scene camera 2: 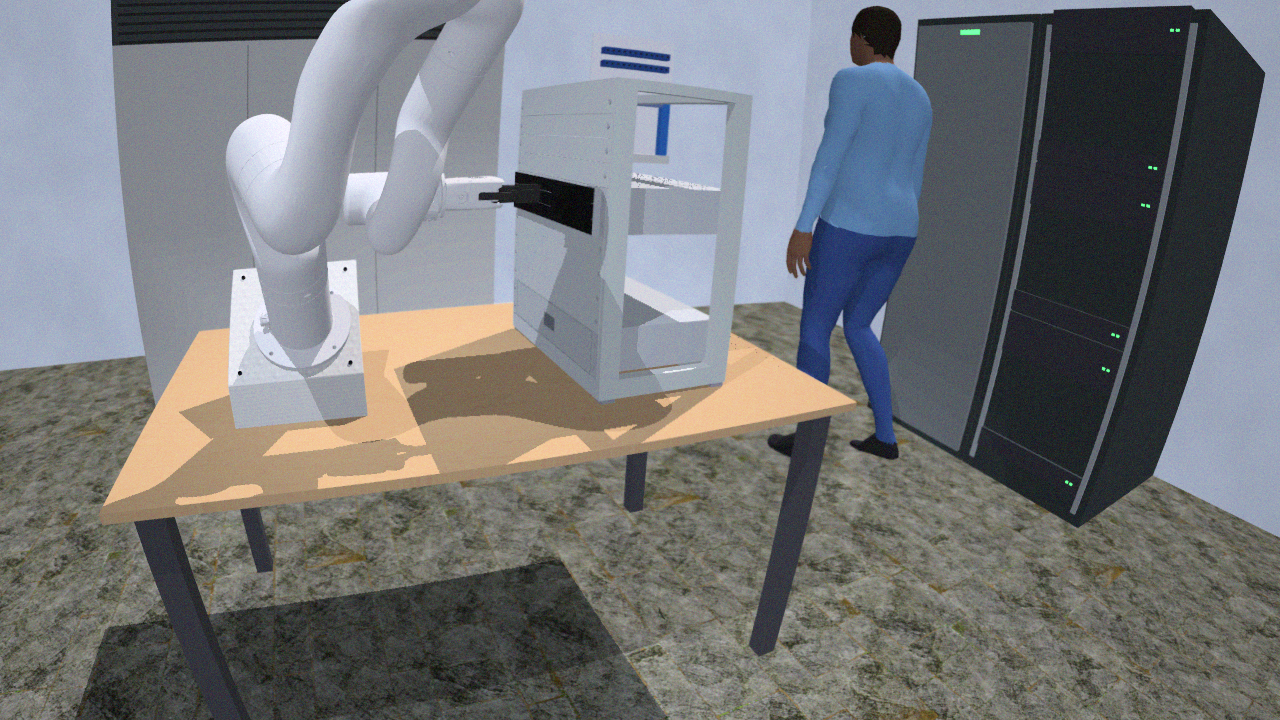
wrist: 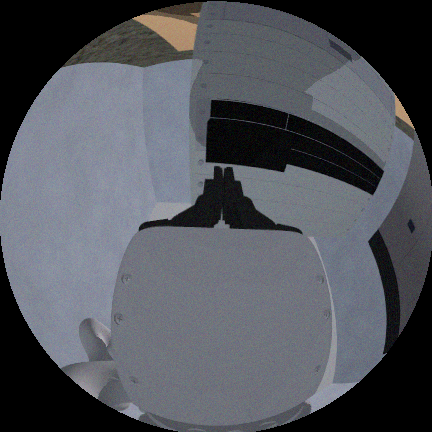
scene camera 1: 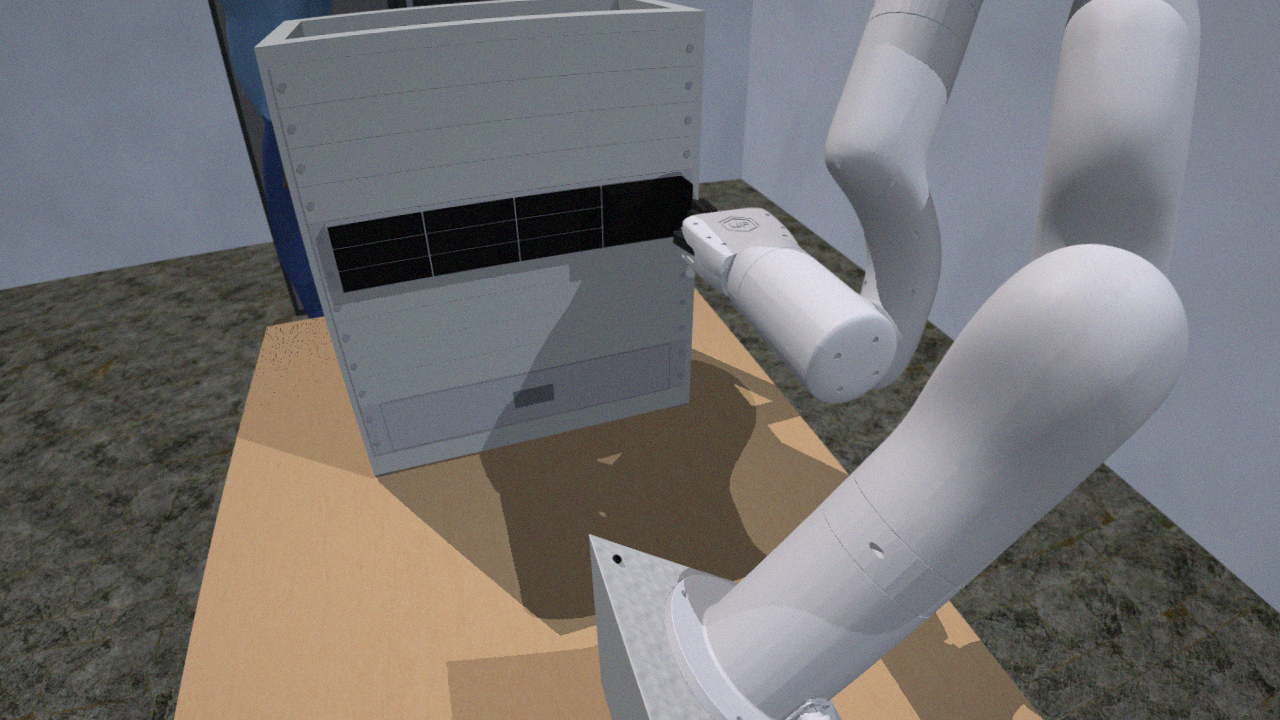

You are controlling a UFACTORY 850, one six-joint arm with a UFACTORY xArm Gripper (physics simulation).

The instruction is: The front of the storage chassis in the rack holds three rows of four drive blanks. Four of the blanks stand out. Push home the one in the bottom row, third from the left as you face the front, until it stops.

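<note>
The grey rack (scene camera 1: pixel 296 147) (scene camera 2: pixel 613 304) (wrist: pixel 199 97) holds the black chassis front with its rows of blanks. The bottom-row, third-from-left blank (scene camera 1: pixel 562 243) (wrist: pixel 307 128) is black; how far it stands out is hard to tell. It shows up and right of the fingers in the wrist view, which sees the rack upside down. In the rightmost column, a black part above the bottom row (wrist: pixel 245 142) stands out. My gripper (scene camera 1: pixel 682 220) (scene camera 2: pixel 538 193) (wrist: pixel 221 179) is shut and empty, in front of the rightmost column near its upper edge. Contact cannot be told; fingertips blend into black in both scene views.
The rack stands on the wooden table (scene camera 1: pixel 304 537) (scene camera 2: pixel 474 452), facing the arm's white base block (scene camera 2: pixel 295 398). In scene camera 2, a person (scene camera 2: pixel 877 152) stands behind the table beside dark cabinets (scene camera 2: pixel 1100 268). A raised edge bounds the protruding part on its third-column side in the wrist view.
</note>
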